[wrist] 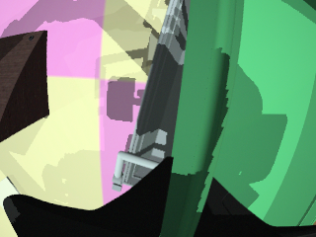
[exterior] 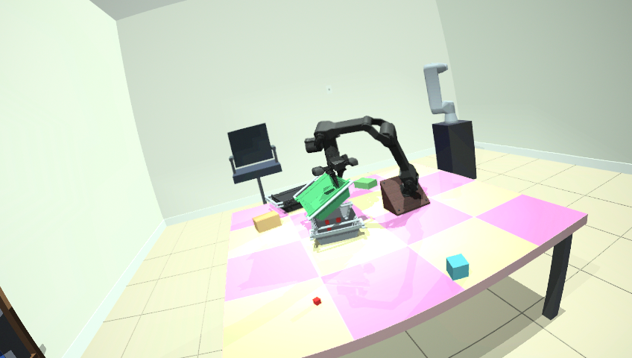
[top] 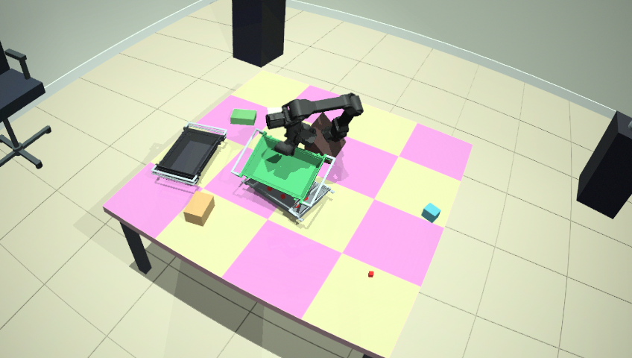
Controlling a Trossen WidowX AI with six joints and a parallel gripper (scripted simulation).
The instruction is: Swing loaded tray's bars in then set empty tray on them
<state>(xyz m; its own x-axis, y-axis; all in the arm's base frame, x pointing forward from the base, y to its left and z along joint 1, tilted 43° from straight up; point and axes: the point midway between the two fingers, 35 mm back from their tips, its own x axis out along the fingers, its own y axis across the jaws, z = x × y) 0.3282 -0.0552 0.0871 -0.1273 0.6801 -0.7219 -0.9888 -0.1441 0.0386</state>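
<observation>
Now: the green tray 80 mm ahead of my gripper tip, 10 mm to the left of it and 10 mm below it. The rest, counted from my gripper tip: orange block (350 mm ahead, 210 mm to the right, 150 mm below); then green block (460 mm to the right, 240 mm behind, 160 mm below); then white card (370 mm behind, 340 mm to the right, 170 mm below).
</observation>
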